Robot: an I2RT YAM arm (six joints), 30 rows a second.
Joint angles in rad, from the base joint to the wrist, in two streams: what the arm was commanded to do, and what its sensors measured. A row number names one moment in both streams.
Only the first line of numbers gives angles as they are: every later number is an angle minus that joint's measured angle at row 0.
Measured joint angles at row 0:
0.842, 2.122, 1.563, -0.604, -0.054, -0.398
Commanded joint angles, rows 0 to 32:
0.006, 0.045, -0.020, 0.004, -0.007, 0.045
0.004, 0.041, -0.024, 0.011, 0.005, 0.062
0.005, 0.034, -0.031, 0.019, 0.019, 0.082
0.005, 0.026, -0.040, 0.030, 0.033, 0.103
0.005, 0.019, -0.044, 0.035, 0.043, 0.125
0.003, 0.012, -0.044, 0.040, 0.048, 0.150
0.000, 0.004, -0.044, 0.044, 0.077, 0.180
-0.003, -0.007, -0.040, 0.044, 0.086, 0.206
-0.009, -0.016, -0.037, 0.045, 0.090, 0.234
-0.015, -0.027, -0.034, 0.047, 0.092, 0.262
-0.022, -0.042, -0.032, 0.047, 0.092, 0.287
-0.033, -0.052, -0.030, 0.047, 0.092, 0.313
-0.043, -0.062, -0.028, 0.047, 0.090, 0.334
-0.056, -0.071, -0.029, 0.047, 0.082, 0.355
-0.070, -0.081, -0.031, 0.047, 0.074, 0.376
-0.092, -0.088, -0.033, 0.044, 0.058, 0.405
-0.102, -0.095, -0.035, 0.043, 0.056, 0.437
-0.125, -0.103, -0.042, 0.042, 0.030, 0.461
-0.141, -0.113, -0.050, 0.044, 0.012, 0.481
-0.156, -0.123, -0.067, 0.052, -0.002, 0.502
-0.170, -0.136, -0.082, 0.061, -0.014, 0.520
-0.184, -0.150, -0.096, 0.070, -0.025, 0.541
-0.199, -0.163, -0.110, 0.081, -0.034, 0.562
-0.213, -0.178, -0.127, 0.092, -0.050, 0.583
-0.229, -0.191, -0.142, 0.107, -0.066, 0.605
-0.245, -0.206, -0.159, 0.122, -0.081, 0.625
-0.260, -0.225, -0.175, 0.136, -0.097, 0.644
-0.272, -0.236, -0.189, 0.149, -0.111, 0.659
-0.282, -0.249, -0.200, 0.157, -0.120, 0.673
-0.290, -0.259, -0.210, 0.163, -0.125, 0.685
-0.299, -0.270, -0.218, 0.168, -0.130, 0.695
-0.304, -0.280, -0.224, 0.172, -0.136, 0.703
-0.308, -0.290, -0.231, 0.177, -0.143, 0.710
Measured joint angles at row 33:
-0.291, -0.210, -0.209, 0.125, -0.079, 0.631
